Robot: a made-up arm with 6 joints. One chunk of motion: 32 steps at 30 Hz.
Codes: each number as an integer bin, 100 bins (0 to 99) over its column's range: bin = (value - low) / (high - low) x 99, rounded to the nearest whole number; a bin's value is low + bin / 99 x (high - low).
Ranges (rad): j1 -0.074..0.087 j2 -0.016..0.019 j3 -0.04..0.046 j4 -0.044..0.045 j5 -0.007..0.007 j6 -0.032..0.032
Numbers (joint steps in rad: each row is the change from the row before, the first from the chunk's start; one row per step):
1: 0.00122 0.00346 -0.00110 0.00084 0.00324 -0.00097
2: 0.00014 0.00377 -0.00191 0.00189 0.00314 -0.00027
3: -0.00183 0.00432 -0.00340 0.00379 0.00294 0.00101
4: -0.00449 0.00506 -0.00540 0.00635 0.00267 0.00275
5: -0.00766 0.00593 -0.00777 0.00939 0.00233 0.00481
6: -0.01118 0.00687 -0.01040 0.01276 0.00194 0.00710
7: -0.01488 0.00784 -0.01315 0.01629 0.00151 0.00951
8: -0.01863 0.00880 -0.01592 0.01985 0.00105 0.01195
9: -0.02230 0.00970 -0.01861 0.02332 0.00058 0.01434
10: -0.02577 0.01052 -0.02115 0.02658 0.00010 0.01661
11: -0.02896 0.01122 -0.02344 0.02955 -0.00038 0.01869
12: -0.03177 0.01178 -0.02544 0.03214 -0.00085 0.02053
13: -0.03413 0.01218 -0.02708 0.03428 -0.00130 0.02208
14: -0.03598 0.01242 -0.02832 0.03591 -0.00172 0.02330
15: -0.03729 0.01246 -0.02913 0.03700 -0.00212 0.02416
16: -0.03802 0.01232 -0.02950 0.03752 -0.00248 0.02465
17: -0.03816 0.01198 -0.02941 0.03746 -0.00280 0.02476
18: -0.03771 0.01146 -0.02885 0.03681 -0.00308 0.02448
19: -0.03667 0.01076 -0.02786 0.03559 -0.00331 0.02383
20: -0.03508 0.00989 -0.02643 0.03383 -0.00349 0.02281
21: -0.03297 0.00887 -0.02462 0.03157 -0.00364 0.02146
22: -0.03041 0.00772 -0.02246 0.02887 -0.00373 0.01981
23: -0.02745 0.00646 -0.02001 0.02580 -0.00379 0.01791
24: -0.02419 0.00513 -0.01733 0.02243 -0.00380 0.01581
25: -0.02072 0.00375 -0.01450 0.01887 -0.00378 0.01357
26: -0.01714 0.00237 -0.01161 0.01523 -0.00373 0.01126
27: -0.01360 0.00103 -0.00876 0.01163 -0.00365 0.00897
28: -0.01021 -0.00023 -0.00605 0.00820 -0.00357 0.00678
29: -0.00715 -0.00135 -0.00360 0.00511 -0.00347 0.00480
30: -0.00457 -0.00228 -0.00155 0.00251 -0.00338 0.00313
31: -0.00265 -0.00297 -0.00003 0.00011 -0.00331 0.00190
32: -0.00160 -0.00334 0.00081 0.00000 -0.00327 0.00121
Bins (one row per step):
1: 46 55 45 50 72 48
2: 46 56 44 51 72 49
3: 44 57 42 53 70 51
4: 43 60 40 56 68 54
5: 41 62 37 59 66 57
6: 39 65 34 63 63 60
7: 36 67 31 67 60 64
8: 34 70 28 71 57 68
9: 32 73 25 75 54 72
10: 30 75 22 79 50 75
11: 28 77 19 82 47 78
12: 26 79 17 85 43 81
13: 25 80 15 87 40 84
14: 23 80 13 89 37 86
15: 23 81 13 90 35 87
16: 22 80 12 91 32 88
17: 22 79 12 91 30 88
18: 22 78 13 90 28 87
19: 23 76 14 89 26 86
20: 24 73 16 87 25 85
21: 25 70 18 84 24 83
22: 27 67 20 81 23 80
23: 29 64 23 78 23 77
24: 31 60 26 74 23 74
25: 33 56 29 70 23 70
26: 35 52 33 66 23 67
27: 37 48 36 62 24 63
28: 39 45 39 58 24 60
29: 41 41 42 55 25 57
30: 43 39 44 52 26 54
31: 44 37 46 49 26 52
32: 45 36 47 49 26 51

